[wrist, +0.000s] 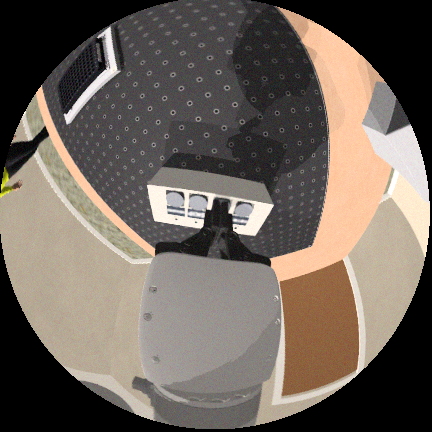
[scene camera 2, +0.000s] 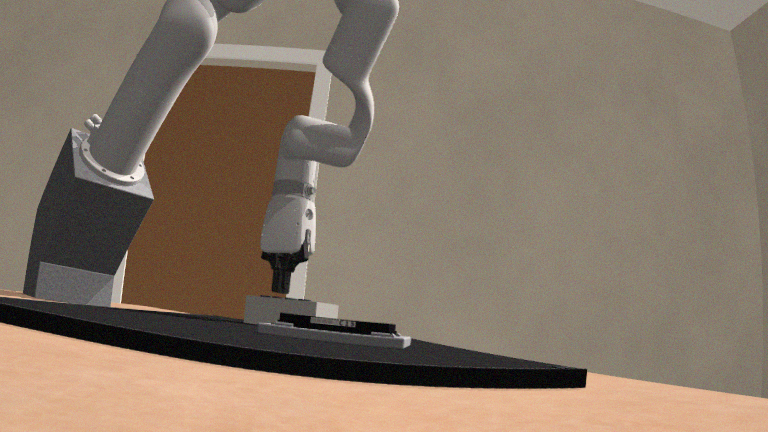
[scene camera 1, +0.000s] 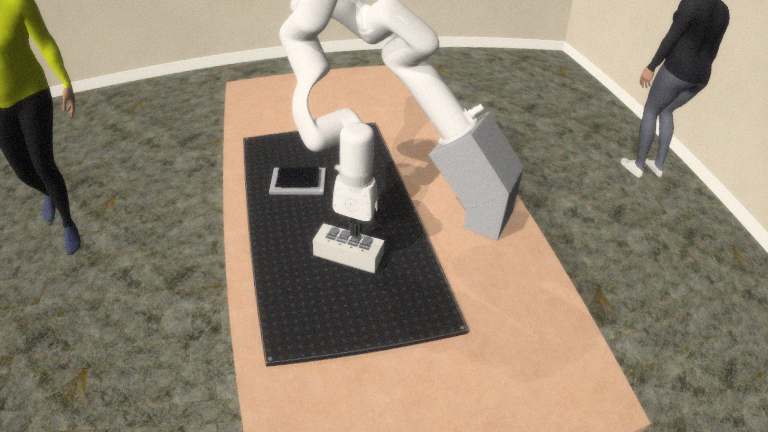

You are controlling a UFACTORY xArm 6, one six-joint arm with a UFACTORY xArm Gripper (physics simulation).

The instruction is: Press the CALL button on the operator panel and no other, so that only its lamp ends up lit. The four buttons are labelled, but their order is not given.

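Places are measured from the arm's base along level axes (x left, y back, z up), in millimetres.
Pixels of known places: gripper, fingertip midpoint: [wrist: 217, 208] [scene camera 2: 280, 292] [scene camera 1: 355, 233]; arm's base, link origin: [scene camera 2: 111, 162] [scene camera 1: 459, 132].
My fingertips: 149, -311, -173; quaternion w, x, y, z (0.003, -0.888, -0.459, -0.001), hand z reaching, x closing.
Observation:
For each thing: its top centre in the pictures, then the offset to it from my fingertips, as dx, dy, dz.
- operator panel, top centre: [wrist: 207, 214] [scene camera 2: 291, 298] [scene camera 1: 348, 239] +11, -20, -8
- first button, top centre: [wrist: 174, 199] -28, -48, -8
- second button, top centre: [wrist: 197, 202] -12, -23, -8
- rightmost button, top centre: [wrist: 243, 210] +21, +27, -8
- light-rimmed tray, top centre: [scene camera 2: 339, 328] [scene camera 1: 297, 178] -317, -109, -48
The operator panel [scene camera 1: 346, 256] [scene camera 2: 263, 310] [wrist: 155, 202] is a pale box with a row of round grey buttons. My gripper [scene camera 1: 354, 234] [scene camera 2: 280, 291] [wrist: 217, 208] is shut and empty, pointing down over the third button from the left in the wrist view. Its fingertips are very close above that button; contact cannot be told. The fingers hide that button, its label and its lamp. The first button [wrist: 175, 198], the second button [wrist: 198, 202] and the rightmost button [wrist: 243, 208] show beside the fingers. Their labels are too blurred to read. The small lamps that show look dark.
A light-rimmed tray [scene camera 1: 296, 190] [scene camera 2: 370, 340] [wrist: 111, 52] with a black grid-like insert lies on the black perforated mat [scene camera 1: 322, 317] [scene camera 2: 483, 370] [wrist: 165, 95]. The arm's grey base [scene camera 1: 475, 177] [scene camera 2: 80, 214] stands beside the mat. Two people stand on the floor beyond the table [scene camera 1: 429, 376].

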